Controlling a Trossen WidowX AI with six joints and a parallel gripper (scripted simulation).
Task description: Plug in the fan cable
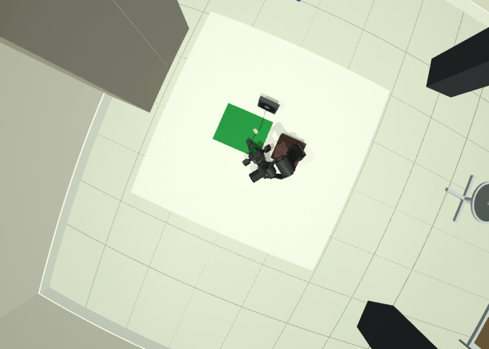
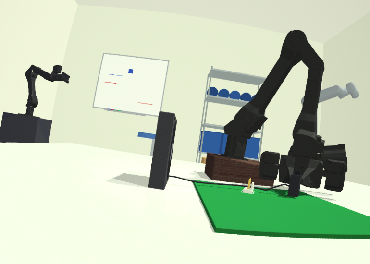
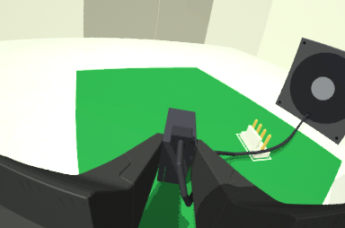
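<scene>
The black plug is 1 cm below my gripper tip. Also, from my gripper tip: green board: 6 cm ahead, 7 cm to the right, 5 cm below; then white four-pin fan header: 2 cm behind, 9 cm to the right, 3 cm below; then black fan: 4 cm behind, 24 cm to the right, 3 cm above.
</scene>
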